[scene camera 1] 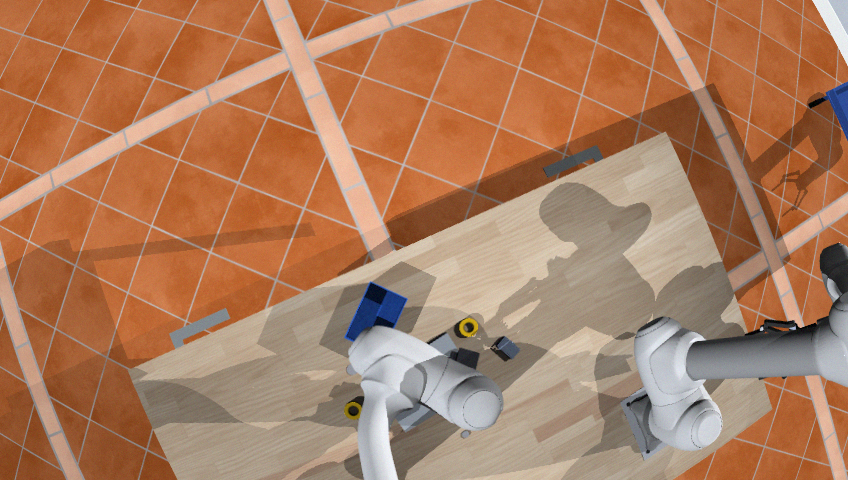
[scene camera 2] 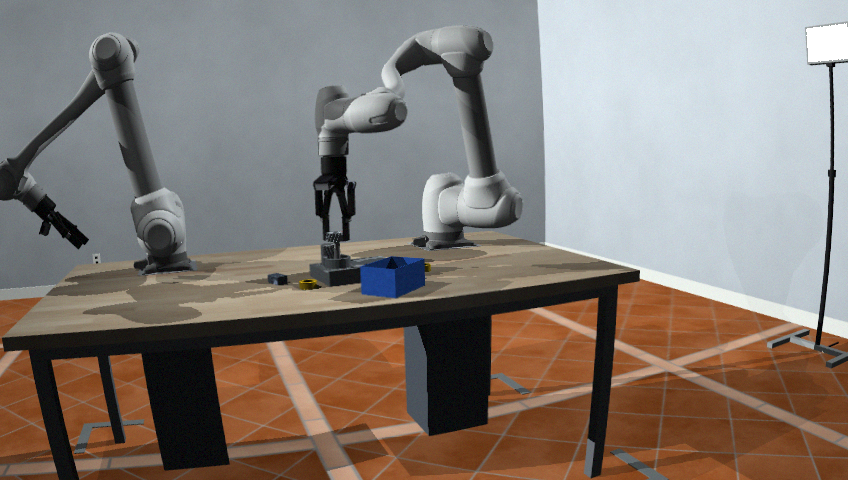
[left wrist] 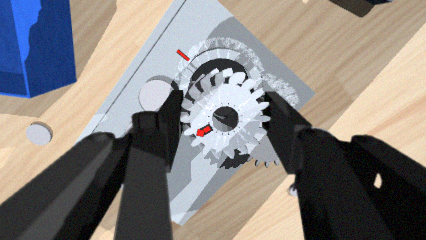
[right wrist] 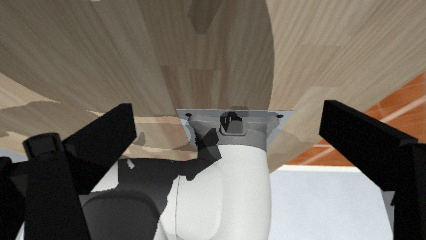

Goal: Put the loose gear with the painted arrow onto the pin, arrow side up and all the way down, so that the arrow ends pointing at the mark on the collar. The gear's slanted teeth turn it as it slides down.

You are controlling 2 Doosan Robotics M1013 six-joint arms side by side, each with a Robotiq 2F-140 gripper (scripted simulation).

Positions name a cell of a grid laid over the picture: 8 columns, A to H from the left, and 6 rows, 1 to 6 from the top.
Labels:
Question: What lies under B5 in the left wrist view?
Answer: My left gripper.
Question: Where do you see a grey base plate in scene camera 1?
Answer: D6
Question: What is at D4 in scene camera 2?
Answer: A grey base plate.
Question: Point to a grey base plate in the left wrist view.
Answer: D2

